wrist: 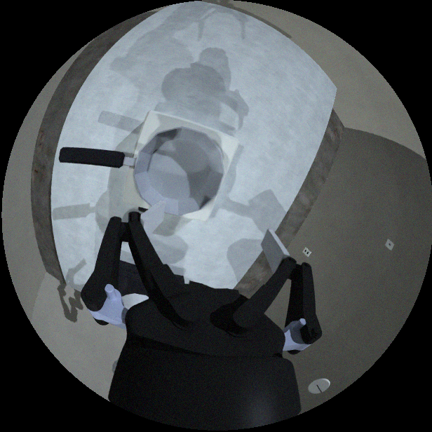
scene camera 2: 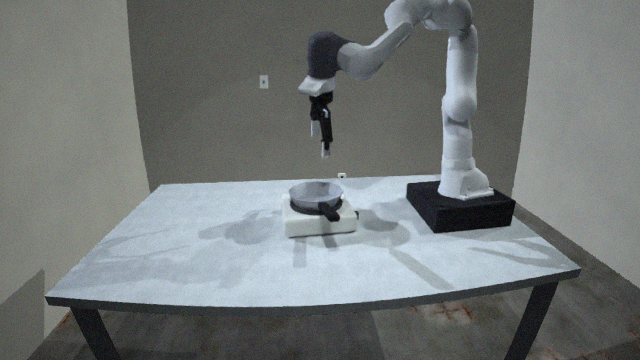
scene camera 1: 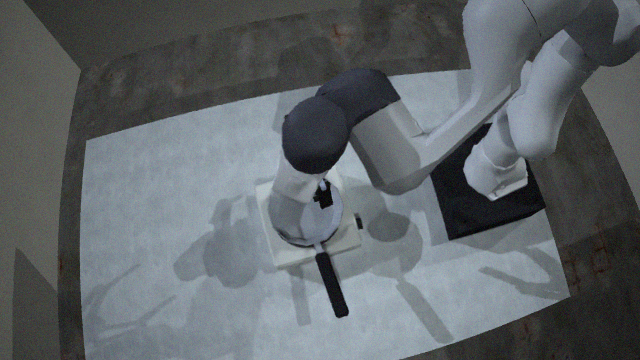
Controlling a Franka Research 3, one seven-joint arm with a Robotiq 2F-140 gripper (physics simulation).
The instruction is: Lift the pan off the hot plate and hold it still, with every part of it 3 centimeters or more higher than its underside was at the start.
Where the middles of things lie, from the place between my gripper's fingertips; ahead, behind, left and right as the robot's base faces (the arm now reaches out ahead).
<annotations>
My gripper is now 15 cm to the right of the grey pan (scene camera 1: 298,223), 15 cm above it and 1 cm short of it. Round my hand: hot plate (scene camera 1: 285,255) 22 cm below, 5 cm to the left, 1 cm ahead.
</annotations>
